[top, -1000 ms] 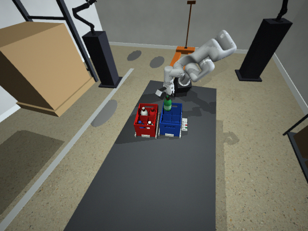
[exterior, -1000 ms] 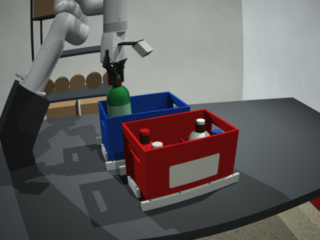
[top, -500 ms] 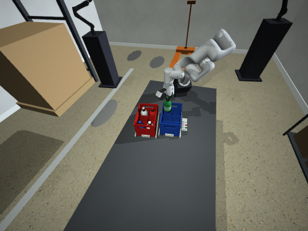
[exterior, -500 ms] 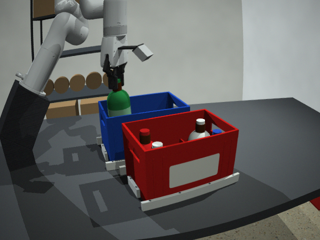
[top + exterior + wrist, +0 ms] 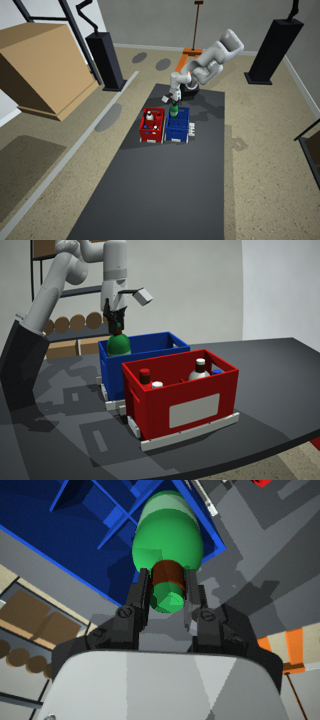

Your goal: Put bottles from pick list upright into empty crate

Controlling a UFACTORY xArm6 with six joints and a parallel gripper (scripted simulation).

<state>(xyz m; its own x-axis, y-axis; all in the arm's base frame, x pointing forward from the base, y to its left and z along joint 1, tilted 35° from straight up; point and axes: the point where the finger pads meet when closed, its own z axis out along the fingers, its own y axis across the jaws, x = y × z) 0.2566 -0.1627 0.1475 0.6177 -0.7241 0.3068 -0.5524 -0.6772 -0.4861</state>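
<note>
Right now the green-capped bottle is 70 mm below my hand. Also, from my hand: red-capped bottle (170 mm below, 150 mm to the right, 40 mm ahead); then blue crate (180 mm below, 90 mm ahead, 40 mm to the left); then red crate (190 mm to the right, 180 mm below, 130 mm ahead).
</note>
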